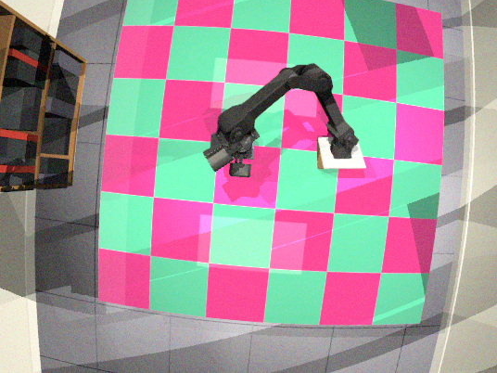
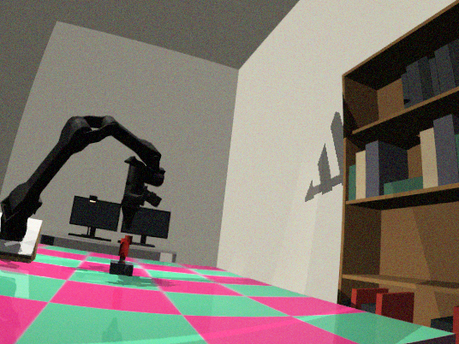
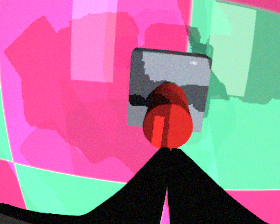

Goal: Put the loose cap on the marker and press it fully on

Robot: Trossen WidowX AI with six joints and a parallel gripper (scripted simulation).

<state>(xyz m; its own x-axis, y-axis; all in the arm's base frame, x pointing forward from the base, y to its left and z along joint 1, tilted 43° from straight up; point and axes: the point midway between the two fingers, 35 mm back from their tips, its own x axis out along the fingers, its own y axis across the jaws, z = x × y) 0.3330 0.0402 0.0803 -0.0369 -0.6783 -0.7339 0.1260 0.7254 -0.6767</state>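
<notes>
My gripper tip is now 60 mm above the red cap. From my gripper tip the other things lie so: dark grey holder block (120 mm below).
</notes>
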